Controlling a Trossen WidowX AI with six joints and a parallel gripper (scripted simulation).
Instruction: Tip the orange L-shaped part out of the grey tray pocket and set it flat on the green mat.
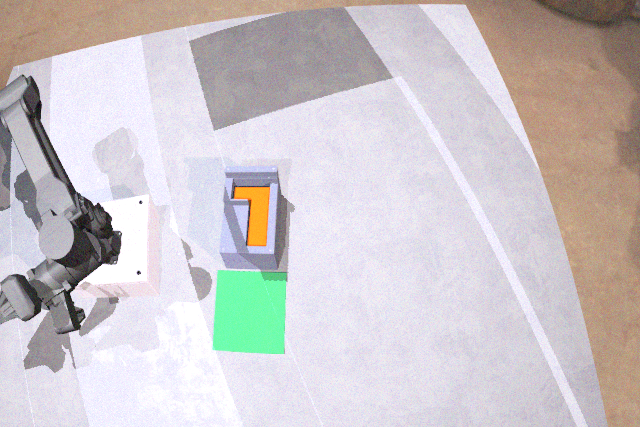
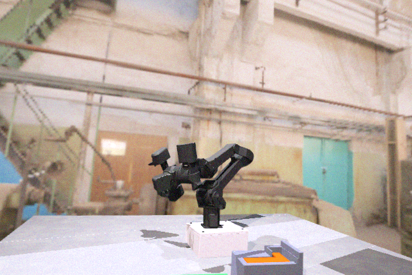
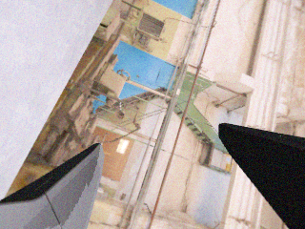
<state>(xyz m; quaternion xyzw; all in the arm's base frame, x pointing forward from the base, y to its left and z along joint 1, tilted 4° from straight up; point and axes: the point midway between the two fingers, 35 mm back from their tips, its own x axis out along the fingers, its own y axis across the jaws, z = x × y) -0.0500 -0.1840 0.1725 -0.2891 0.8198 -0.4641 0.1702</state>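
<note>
The orange L-shaped part lies 350 mm ahead of my gripper tip, 300 mm to the left of it and 180 mm below it. Also, from my gripper tip: green mat 350 mm ahead, 140 mm to the left, 240 mm below.
</note>
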